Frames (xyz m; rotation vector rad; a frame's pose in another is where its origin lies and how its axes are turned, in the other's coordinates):
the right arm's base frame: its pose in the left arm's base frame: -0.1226 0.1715 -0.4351 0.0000 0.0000 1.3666
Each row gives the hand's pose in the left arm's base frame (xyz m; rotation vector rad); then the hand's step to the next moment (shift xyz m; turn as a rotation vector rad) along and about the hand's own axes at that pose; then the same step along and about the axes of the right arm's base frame.
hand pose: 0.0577 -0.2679 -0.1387 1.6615 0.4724 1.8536
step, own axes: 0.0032 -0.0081 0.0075 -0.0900 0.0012 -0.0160
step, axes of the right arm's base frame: 0.0089 -0.0072 -0.0014 -0.0579 0.0008 -0.0707
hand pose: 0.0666 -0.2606 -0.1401 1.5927 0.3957 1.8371
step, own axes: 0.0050 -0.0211 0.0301 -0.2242 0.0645 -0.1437
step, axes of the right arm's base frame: 0.0197 -0.0313 -0.0029 -0.1925 0.1114 -0.1600
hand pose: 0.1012 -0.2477 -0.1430 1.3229 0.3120 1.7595
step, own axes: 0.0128 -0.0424 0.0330 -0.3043 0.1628 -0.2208
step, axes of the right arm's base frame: 0.0339 -0.0432 -0.0062 -0.3083 0.2023 -0.1785
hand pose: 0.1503 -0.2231 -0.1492 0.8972 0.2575 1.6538
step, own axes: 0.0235 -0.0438 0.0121 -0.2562 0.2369 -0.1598
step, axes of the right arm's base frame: 0.0383 -0.0328 -0.0084 -0.3076 0.2179 -0.0723
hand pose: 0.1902 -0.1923 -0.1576 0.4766 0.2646 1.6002
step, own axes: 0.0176 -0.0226 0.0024 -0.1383 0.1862 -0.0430
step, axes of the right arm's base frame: 0.0230 -0.0164 -0.0054 -0.1827 0.1471 0.0252
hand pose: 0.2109 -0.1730 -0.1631 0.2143 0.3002 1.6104
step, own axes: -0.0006 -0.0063 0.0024 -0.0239 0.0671 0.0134
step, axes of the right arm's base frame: 0.0012 -0.0067 0.0003 -0.0372 0.0512 0.0353
